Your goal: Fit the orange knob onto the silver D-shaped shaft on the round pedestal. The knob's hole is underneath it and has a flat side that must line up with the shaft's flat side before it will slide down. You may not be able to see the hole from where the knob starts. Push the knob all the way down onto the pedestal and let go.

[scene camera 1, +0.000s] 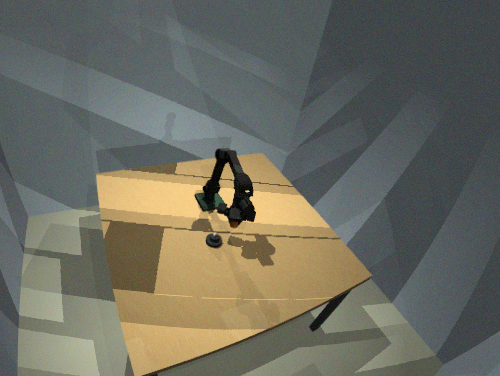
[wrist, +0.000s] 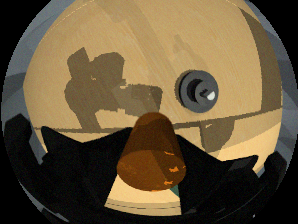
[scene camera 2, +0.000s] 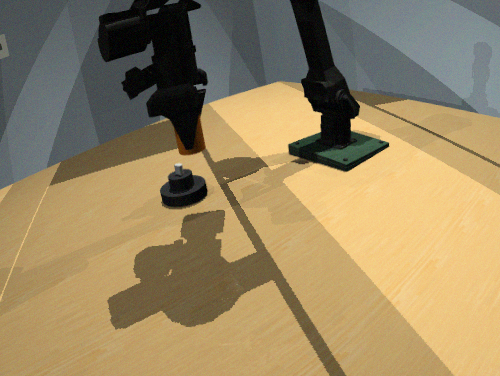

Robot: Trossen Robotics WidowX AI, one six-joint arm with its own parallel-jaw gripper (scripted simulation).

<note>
My gripper (scene camera 2: 191,144) holds an orange knob (wrist: 152,160). Further things: a round pedestal (scene camera 2: 183,188).
My gripper also shows in the wrist view (wrist: 153,135). The round pedestal also shows in the wrist view (wrist: 198,91).
</note>
